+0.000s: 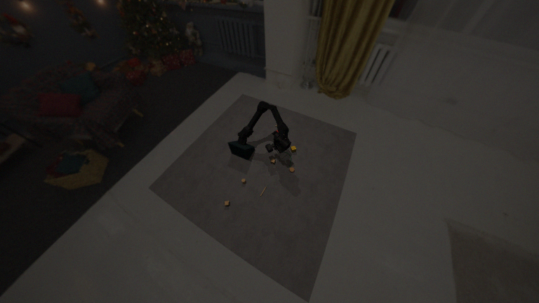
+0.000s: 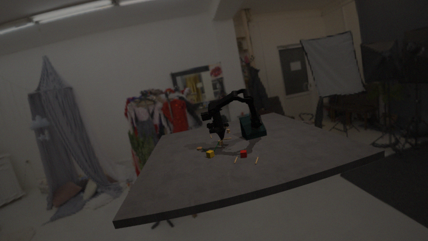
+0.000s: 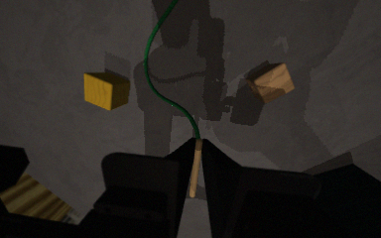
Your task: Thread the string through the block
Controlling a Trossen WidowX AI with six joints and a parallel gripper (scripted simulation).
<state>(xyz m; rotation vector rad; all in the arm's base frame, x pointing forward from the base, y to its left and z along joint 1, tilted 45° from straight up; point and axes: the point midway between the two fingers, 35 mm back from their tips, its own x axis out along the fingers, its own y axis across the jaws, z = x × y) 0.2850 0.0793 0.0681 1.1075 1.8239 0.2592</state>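
My gripper tip is now 10 mm short of the wooden block, 90 mm to the left of it and 50 mm above it. The rest, counted from my gripper tip: round wooden button: 170 mm ahead, 80 mm to the right, 60 mm below; yellow cube: 100 mm ahead, 90 mm to the left, 50 mm below; thin wooden stick: 20 mm behind, 10 mm to the left.
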